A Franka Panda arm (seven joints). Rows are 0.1 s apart.
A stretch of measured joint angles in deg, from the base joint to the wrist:
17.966 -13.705 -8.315 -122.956 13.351 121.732 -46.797
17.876 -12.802 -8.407 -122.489 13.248 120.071 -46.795
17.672 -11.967 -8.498 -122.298 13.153 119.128 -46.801
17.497 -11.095 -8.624 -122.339 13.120 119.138 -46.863
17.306 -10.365 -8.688 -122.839 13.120 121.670 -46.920
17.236 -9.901 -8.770 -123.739 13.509 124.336 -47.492
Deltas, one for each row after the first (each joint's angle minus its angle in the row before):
-0.090 0.903 -0.092 0.467 -0.103 -1.661 0.002
-0.204 0.835 -0.091 0.191 -0.095 -0.943 -0.006
-0.175 0.872 -0.126 -0.041 -0.033 0.010 -0.062
-0.191 0.730 -0.064 -0.500 0.000 2.532 -0.057
-0.070 0.464 -0.082 -0.900 0.389 2.666 -0.572

